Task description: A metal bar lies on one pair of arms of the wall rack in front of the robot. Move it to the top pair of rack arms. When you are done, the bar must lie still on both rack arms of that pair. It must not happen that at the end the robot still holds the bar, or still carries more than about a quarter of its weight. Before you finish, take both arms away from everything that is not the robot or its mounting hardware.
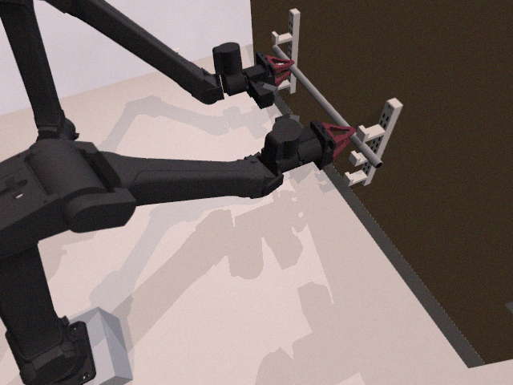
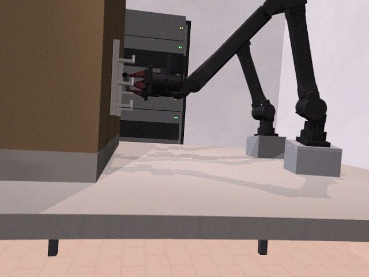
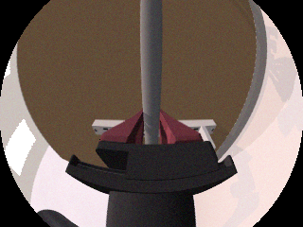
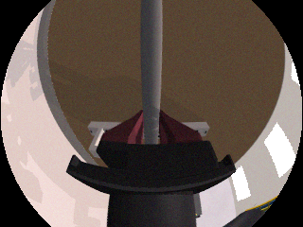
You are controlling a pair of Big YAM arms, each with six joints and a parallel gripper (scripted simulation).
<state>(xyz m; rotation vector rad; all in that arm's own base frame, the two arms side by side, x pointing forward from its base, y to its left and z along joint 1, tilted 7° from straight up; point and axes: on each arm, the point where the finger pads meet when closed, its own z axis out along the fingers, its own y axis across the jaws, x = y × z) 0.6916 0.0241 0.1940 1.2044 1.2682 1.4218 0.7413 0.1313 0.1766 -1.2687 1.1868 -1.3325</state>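
The grey metal bar is 10 mm behind my right hand and 150 mm to the left of it. Also, from my right hand: brown wall (180 mm ahead, 120 mm to the left, 150 mm above).
Right now my left hand is 1 cm short of the grey metal bar and 15 cm to the left of it. Round my left hand: brown wall 21 cm ahead, 18 cm to the right, 15 cm above.
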